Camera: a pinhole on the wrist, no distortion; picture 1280 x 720 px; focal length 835.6 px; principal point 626.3 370.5 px. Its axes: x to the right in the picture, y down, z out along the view. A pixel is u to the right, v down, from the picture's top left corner.
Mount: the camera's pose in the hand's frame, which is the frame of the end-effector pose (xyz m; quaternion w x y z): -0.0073 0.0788 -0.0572 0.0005 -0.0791 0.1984 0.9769
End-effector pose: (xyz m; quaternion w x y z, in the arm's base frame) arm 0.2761 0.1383 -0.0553 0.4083 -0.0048 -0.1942 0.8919
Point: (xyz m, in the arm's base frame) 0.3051 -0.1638 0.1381
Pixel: 992.6 680.8
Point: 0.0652 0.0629 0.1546
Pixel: 115.8 593.0
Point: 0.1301 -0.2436 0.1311
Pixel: 775.1 334.7
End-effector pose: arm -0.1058 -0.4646 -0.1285 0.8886 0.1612 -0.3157 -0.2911
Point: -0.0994 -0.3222 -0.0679
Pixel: 881.5 183.4
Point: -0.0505 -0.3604 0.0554
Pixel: 183.0 133.2
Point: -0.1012 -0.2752 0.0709
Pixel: 555.5 85.1
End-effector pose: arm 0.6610 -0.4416 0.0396 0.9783 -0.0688 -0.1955 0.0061
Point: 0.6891 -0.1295 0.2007
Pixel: 180.7 55.9
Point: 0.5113 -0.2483 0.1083
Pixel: 841.8 331.1
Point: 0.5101 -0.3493 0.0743
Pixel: 1078.7 676.3
